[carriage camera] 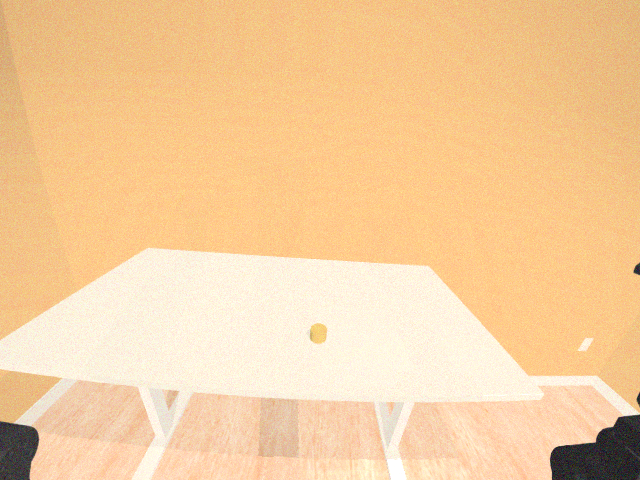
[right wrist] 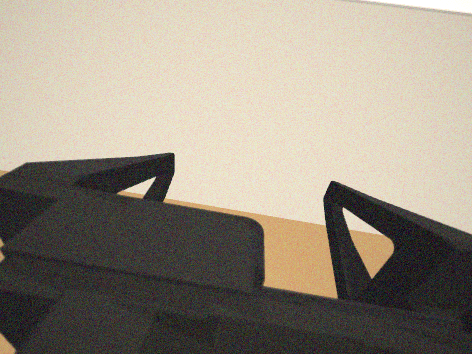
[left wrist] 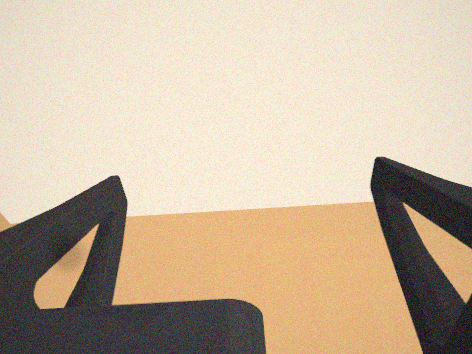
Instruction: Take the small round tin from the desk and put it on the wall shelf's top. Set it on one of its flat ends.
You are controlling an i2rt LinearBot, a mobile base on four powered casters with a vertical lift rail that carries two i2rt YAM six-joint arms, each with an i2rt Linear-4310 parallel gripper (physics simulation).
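Places are measured from the left arm's base along level axes (x back, y right, z up), in centimetres.
Pixels of known places: left gripper, between the fingertips: point(left wrist: 246, 180); right gripper, between the fingertips: point(right wrist: 250, 176).
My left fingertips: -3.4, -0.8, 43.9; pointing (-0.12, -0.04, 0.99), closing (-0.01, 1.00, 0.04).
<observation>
Ahead of a thing's pixels: the offset from my left fingertips to its top centre, as dx, dy, dz. "spot": to the spot under its first point. Level surfaces: height alone.
A small round yellow tin @(-45.3, +38.4, -52.5) point(carriage camera: 318, 333) stands upright on the white desk @(dz -56.0) point(carriage camera: 206, 320), right of the middle in the carriage view. My left gripper point(left wrist: 246, 180) is open, with nothing between its fingers in the left wrist view. My right gripper point(right wrist: 250, 176) is open and empty in the right wrist view. The tin does not show in either wrist view, and both grippers are apart from it. The wall shelf does not show in the carriage view, and I cannot make it out in the wrist views.
An orange wall point(carriage camera: 310, 129) rises behind the desk. White desk legs @(spot: -62.6, -36.5, -133.4) point(carriage camera: 161, 418) stand on the wooden floor @(dz -151.0) point(carriage camera: 227, 434) below the desk top. A small white plate point(carriage camera: 585, 344) is on the wall at the right. Dark arm parts show at both lower corners of the carriage view.
</observation>
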